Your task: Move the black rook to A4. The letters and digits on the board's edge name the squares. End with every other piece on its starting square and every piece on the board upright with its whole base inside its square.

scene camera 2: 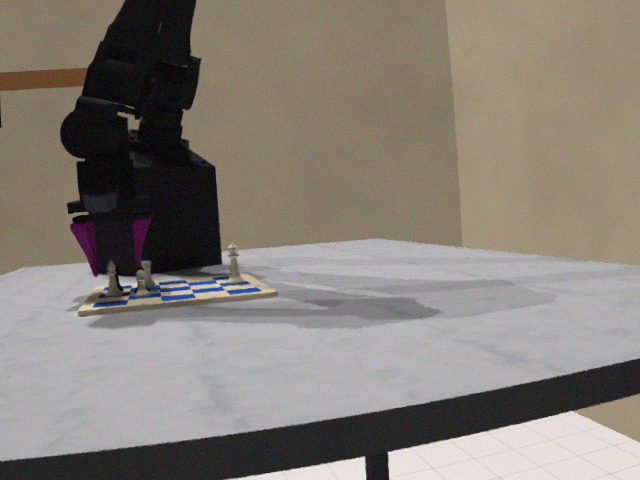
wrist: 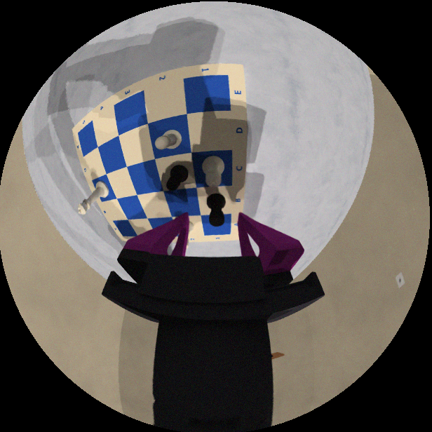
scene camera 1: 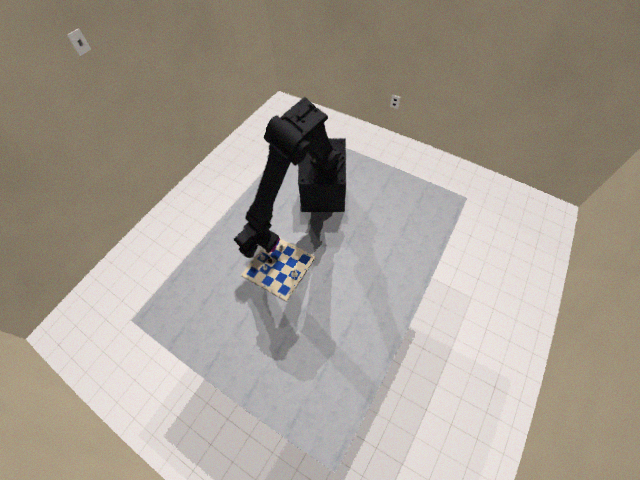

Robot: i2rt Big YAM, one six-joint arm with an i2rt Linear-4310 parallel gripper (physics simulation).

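Where they show: gripper, fingertip midpoint: [scene camera 2: 117,274] [scene camera 1: 269,247]; arm's base, origin of the base link: [scene camera 2: 157,147] [scene camera 1: 327,159].
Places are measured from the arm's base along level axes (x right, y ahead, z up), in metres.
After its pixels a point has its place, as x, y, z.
My gripper [scene camera 2: 117,274] @(0.036, 0.373, -0.207) [wrist: 213,217] is partly open and empty, pointing down low over the near-A side of the blue and cream board [scene camera 1: 285,296] @(-0.146, 0.497, -0.228) [scene camera 2: 268,292] @(-0.151, 0.509, -0.228) [wrist: 240,80]. One black piece [wrist: 216,202] stands upright on B1, and in the wrist view it shows between the fingertips. Another black piece [wrist: 178,173] stands on C2. Both are too dark to tell surely which is the rook. A4 is a cream square [wrist: 145,224] left of the fingers. In scene camera 2 the black pieces are mostly hidden behind white ones.
A white bishop [scene camera 2: 112,282] @(0.034, 0.426, -0.212) [wrist: 213,166] stands on C1, a white pawn [scene camera 2: 141,285] @(-0.005, 0.453, -0.215) [wrist: 172,139] on D2, and a tall white piece [scene camera 2: 234,266] @(-0.119, 0.408, -0.205) [wrist: 101,190] on C5. A white piece, partly hidden by the left finger, stands around A2. The arm's black base [scene camera 1: 323,193] @(-0.037, 0.086, -0.104) is behind the board.
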